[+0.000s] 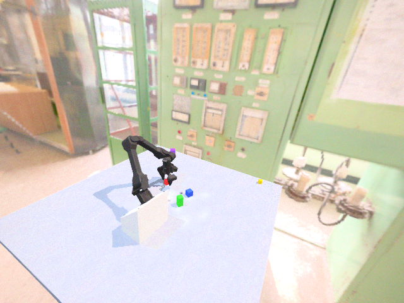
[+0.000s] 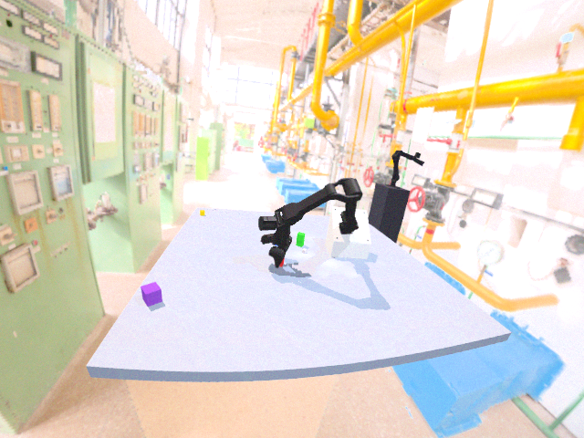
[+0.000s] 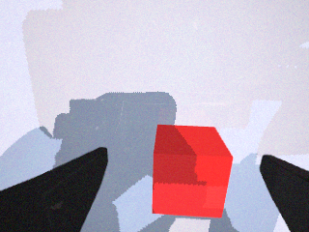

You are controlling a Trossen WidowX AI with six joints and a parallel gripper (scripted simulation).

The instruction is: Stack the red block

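Right now the blue block is 2 cm behind my gripper tip, 21 cm to the right of it and 1 cm above it. The rest, counted from my gripper tip: purple block 44 cm ahead, 27 cm to the left, 2 cm above; red block 1 cm above; yellow block 45 cm ahead, 61 cm to the right, 1 cm above.
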